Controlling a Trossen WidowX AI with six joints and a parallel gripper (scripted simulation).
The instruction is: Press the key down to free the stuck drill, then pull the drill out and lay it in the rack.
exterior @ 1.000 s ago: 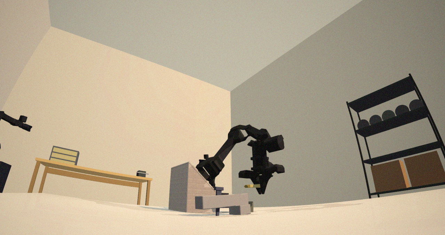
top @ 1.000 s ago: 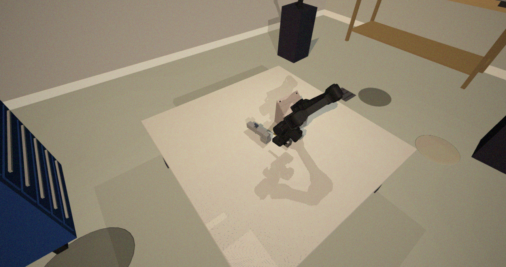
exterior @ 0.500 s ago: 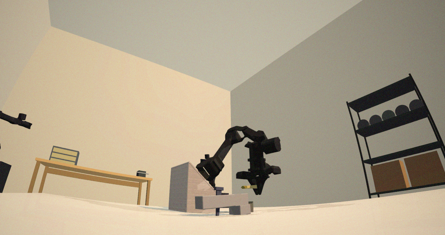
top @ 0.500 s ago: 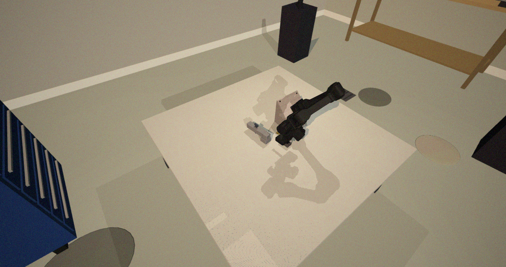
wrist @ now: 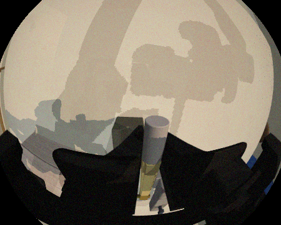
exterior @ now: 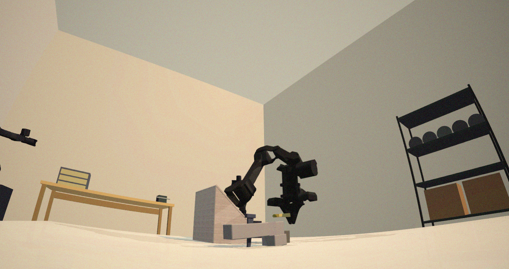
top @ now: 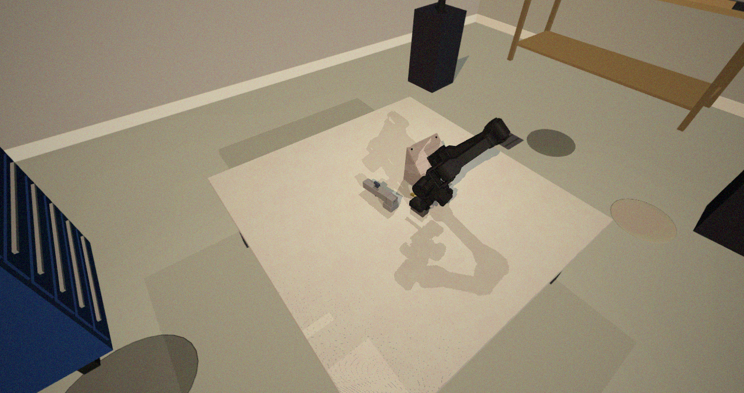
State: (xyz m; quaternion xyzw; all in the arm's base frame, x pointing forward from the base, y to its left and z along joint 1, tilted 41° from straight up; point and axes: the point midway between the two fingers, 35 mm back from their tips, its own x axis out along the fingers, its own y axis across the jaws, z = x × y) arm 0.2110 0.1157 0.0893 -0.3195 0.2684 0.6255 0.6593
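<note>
Now: the small dark grey block 20 mm behind my gripper tip, 50 mm to the right of it and 40 mm below it. From my gripper tip the other things lie so: drill 40 mm to the right, 30 mm above; then dark key 60 mm ahead, 240 mm to the right, 10 mm below.
</note>
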